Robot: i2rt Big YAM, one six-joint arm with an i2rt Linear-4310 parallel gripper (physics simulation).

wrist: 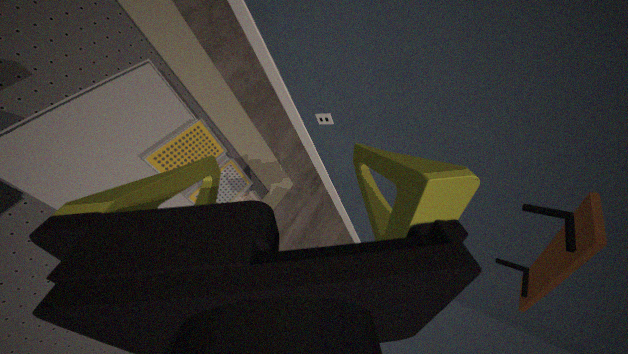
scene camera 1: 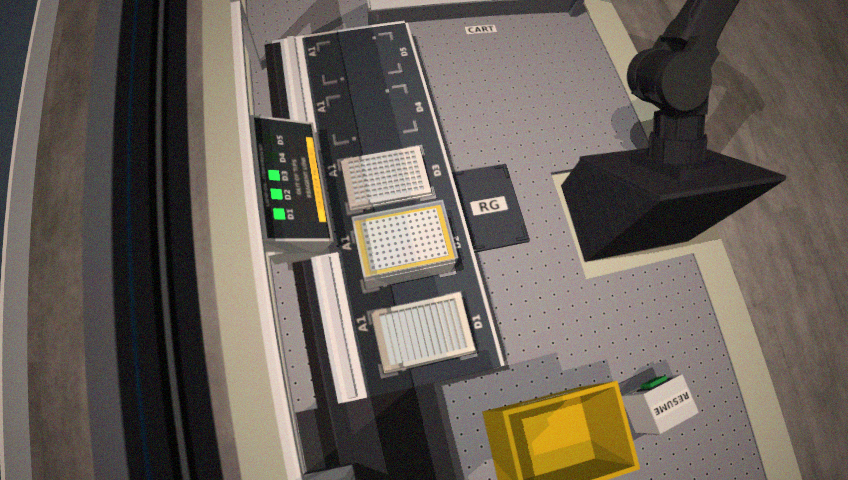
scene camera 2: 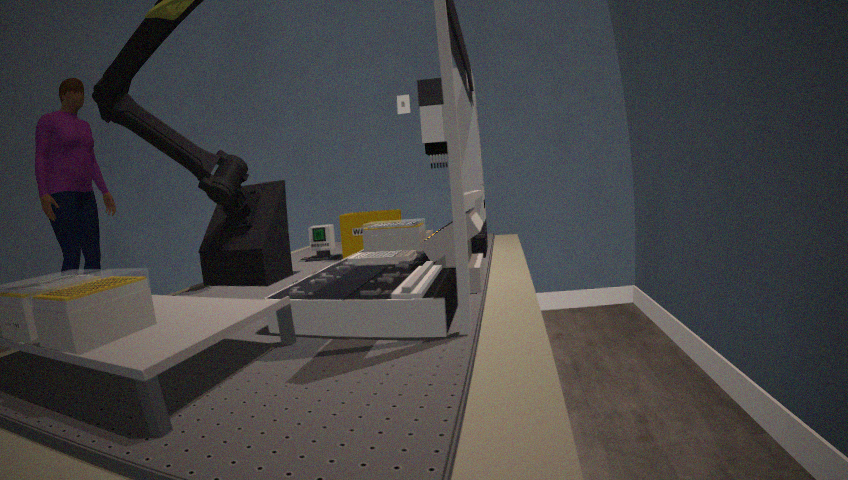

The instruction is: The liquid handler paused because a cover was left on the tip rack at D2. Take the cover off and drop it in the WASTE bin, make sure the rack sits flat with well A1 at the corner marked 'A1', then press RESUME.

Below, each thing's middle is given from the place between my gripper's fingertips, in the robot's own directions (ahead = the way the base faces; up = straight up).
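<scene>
Relative to the dark RG pad (scene camera 1: 489, 204), my hand is 600 mm to the right of it, 20 mm short of it and 470 mm above it. The yellow WASTE bin (scene camera 1: 587, 425) is 980 mm to the left of my hand, 50 mm ahead of it and 410 mm below it. RESUME button box (scene camera 1: 653, 404), from my hand: far to the left, a fair way behind, far below.
</scene>
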